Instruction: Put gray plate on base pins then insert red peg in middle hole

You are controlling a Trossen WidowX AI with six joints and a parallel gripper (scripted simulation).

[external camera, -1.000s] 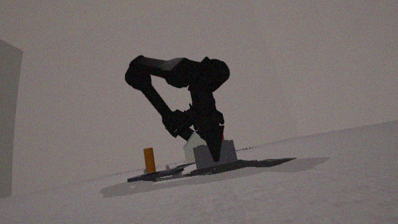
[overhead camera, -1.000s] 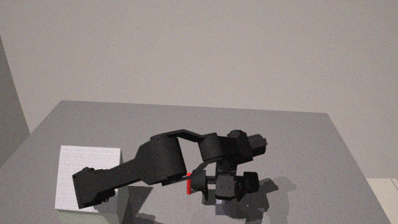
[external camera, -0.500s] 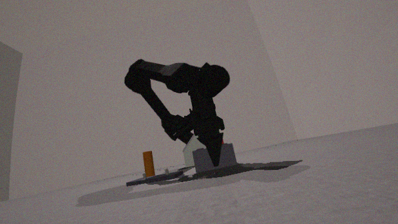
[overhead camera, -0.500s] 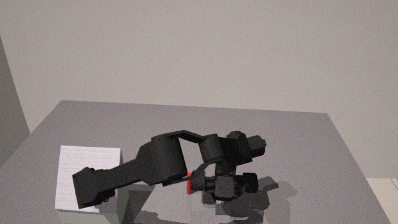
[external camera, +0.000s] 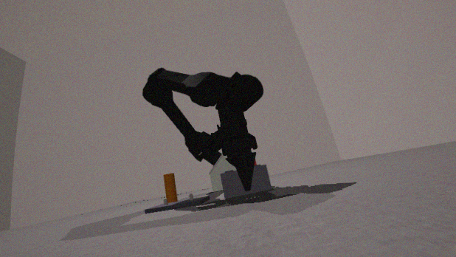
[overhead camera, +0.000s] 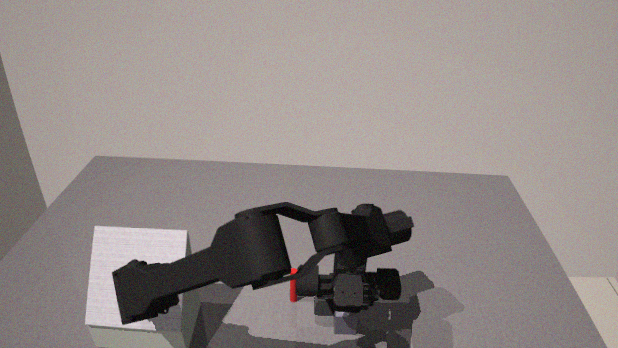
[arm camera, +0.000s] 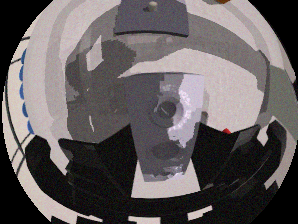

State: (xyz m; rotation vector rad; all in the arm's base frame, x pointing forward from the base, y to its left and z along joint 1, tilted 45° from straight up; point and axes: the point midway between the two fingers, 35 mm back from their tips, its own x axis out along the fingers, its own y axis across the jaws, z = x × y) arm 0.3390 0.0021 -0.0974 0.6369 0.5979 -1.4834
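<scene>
Right now my gripper tip is 15 cm to the left of the dark base and 1 cm past it. The rest, counted from my gripper tip: gray plate (3 cm above); red peg (10 cm behind, 4 cm to the left, 3 cm above); small orange block (20 cm to the right, 12 cm behind, 3 cm above).
</scene>
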